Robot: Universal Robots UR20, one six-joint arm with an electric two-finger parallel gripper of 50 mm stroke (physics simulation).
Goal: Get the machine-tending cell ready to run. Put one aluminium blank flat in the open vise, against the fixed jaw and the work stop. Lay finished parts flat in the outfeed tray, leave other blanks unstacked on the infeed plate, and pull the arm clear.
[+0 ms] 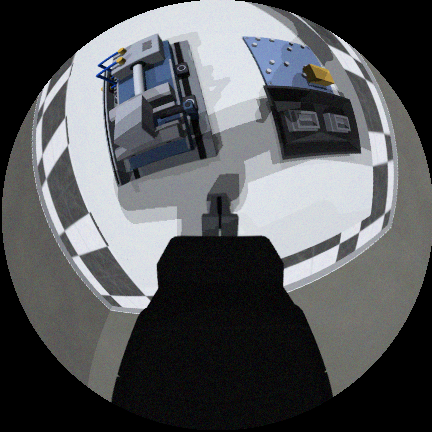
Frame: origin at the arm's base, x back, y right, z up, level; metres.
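Where they show: gripper, fingertip midpoint: [218, 205].
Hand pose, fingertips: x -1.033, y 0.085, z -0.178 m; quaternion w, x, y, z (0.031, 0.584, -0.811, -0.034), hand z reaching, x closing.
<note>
Each offset is from my fingertips to the centre of the thing. "spot": to the spot under its first point.
My gripper [218, 205] is shut, with its fingertips together and nothing between them, over the table in front of the vise and tray. The vise @[dz -0.086, dx +0.205, dy +0.063 m] [162, 152] is at the upper left, with a blue body, grey jaw blocks and a round light rod. Whether a blank lies between its jaws I cannot tell, as a grey angular block @[dz -0.029, dx +0.136, dy +0.068 m] [132, 120] hides part of it. The black outfeed tray @[spot: dz -0.105, dx +0.018, dy -0.220 m] [320, 147] is at the upper right. Two grey finished parts with pockets, one @[dz -0.106, dx +0.077, dy -0.192 m] [302, 121] and another @[dz -0.106, dx +0.069, dy -0.296 m] [337, 122], lie apart in it. The blue infeed plate @[dz -0.131, dx +0.239, dy -0.257 m] [280, 77] with small pegs stands behind it; I see no blank on it.
A yellow block @[dz -0.109, dx +0.193, dy -0.299 m] [318, 75] sits at the right of the infeed plate, near the tray's back edge. Blue hoses @[spot: dz -0.025, dx +0.287, dy +0.090 m] [106, 64] with yellow fittings stick out at the vise's back left. A black-and-white checkered border [84, 233] runs along the table's edges.
</note>
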